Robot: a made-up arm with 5 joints. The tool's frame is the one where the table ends. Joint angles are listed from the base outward.
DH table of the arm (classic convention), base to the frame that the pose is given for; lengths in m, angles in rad. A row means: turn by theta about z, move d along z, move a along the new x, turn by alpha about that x. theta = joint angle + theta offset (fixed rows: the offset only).
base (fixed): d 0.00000, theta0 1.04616, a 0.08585, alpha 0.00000
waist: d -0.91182, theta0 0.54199, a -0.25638, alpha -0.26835
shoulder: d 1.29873, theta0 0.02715, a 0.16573, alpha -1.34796
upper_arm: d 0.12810, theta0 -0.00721, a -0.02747, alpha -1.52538
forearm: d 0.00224, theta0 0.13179, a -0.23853, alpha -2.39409
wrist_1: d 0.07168, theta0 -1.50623, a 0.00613, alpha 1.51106
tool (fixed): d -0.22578, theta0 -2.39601, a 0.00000, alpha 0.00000
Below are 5 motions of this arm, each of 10 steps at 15 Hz.
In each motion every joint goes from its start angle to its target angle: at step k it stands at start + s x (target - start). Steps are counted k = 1, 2, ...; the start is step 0. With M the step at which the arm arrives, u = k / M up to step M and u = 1 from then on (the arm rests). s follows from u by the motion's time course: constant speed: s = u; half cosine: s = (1 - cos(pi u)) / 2; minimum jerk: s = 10 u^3 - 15 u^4 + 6 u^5.
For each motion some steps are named. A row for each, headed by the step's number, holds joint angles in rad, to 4 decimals.
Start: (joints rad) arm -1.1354 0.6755 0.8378 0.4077 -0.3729
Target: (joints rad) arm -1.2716 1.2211 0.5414 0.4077 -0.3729
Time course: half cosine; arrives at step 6
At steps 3, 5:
3: -1.2035 0.9483 0.6896 0.4077 -0.3729
5: -1.2625 1.1846 0.5613 0.4077 -0.3729

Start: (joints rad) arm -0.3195 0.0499 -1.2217 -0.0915 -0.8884
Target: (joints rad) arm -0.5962 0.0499 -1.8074 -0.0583 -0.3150
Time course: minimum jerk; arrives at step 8
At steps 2, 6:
2: -0.3481 0.0499 -1.2823 -0.0881 -0.8290
6: -0.5676 0.0499 -1.7468 -0.0617 -0.3744

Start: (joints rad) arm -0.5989 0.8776 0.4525 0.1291 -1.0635
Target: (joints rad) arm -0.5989 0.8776 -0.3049 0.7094 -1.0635
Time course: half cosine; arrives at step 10
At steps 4, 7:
4: -0.5989 0.8776 0.1908 0.3296 -1.0635
7: -0.5989 0.8776 -0.1488 0.5898 -1.0635

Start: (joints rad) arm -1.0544 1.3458 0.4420 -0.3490 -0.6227
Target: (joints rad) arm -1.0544 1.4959 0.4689 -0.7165 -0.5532
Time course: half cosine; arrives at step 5
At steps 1, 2, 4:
1: -1.0544 1.3601 0.4446 -0.3841 -0.6161
2: -1.0544 1.3977 0.4513 -0.4760 -0.5987
4: -1.0544 1.4816 0.4663 -0.6814 -0.5598

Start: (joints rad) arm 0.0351 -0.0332 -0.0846 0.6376 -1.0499
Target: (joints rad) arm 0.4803 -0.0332 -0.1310 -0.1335 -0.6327
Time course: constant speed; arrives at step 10
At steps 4, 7, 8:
4: 0.2132 -0.0332 -0.1032 0.3292 -0.8830
7: 0.3467 -0.0332 -0.1171 0.0978 -0.7579
8: 0.3913 -0.0332 -0.1217 0.0207 -0.7161

